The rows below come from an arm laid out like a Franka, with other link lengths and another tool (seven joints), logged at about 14 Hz.
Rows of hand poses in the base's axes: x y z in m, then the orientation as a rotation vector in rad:
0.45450, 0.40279, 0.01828, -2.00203, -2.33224, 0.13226
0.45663, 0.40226, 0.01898, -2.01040, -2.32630, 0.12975
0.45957, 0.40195, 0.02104, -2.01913, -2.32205, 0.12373
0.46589, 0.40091, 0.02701, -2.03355, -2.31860, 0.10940
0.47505, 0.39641, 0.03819, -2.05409, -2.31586, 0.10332
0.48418, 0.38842, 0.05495, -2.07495, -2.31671, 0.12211
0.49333, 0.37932, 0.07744, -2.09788, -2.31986, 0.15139
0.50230, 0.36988, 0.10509, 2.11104, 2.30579, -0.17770
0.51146, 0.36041, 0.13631, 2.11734, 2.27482, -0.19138
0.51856, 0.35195, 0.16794, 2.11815, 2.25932, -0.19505
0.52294, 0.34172, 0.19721, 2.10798, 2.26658, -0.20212
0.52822, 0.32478, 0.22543, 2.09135, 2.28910, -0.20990
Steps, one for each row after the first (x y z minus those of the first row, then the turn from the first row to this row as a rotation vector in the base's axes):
0.00213, -0.00053, 0.00070, 0.00035, -0.00180, -0.00665
0.00507, -0.00084, 0.00276, 0.00157, -0.00617, -0.01276
0.01139, -0.00188, 0.00873, 0.00416, -0.01724, -0.02130
0.02055, -0.00638, 0.01991, -0.00062, -0.02867, -0.03208
0.02968, -0.01437, 0.03667, -0.01992, -0.03262, -0.04069
0.03883, -0.02347, 0.05916, -0.04658, -0.03518, -0.04883
0.04780, -0.03291, 0.08681, -0.07334, -0.03988, -0.05963
0.05696, -0.04238, 0.11803, -0.09286, -0.04725, -0.07495
0.06406, -0.05084, 0.14966, -0.10221, -0.05348, -0.08158
0.06844, -0.06107, 0.17893, -0.10604, -0.05129, -0.07339
0.07372, -0.07801, 0.20715, -0.10494, -0.04360, -0.05579

